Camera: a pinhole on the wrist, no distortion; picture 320 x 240 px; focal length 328.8 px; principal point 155.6 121.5 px. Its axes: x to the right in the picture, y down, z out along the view. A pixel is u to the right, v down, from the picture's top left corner.
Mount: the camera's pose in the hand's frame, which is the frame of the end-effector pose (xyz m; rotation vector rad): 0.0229 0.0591 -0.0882 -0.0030 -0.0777 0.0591
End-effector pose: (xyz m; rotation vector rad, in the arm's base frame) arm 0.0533 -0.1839 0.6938 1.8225 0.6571 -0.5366
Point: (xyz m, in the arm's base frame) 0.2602 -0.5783 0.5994
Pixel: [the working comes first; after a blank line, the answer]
In the camera's frame: 0.1645 0.1104 0.4705

271 199
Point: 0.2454 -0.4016 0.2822
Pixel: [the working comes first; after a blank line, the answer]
In the camera's frame: 0.3662 -0.1808 0.3896

outside the picture
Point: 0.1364 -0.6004 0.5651
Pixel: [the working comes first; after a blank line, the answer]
In the camera's frame: 0.0875 0.0148 0.5142

212 131
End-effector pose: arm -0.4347 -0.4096 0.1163 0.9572 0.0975 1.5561
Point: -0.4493 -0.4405 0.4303
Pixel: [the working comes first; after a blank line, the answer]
In the camera's frame: 0.1393 0.1287 0.2889

outside the picture
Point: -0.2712 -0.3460 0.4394
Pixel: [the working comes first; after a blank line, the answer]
In the camera's frame: 0.2363 -0.0363 0.3529

outside the picture
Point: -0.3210 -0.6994 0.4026
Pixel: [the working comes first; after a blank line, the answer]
In the camera's frame: -0.0737 0.0898 0.4822

105 183
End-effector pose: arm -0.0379 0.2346 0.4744 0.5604 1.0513 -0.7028
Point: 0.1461 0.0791 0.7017
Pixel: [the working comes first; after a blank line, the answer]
In the camera's frame: -0.1021 0.0016 0.4048

73 123
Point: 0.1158 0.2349 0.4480
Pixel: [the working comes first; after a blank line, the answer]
In the camera's frame: 0.0662 0.0502 0.1622

290 223
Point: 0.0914 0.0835 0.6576
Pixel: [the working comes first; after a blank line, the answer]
In the camera's frame: -0.0870 -0.0412 0.3509

74 83
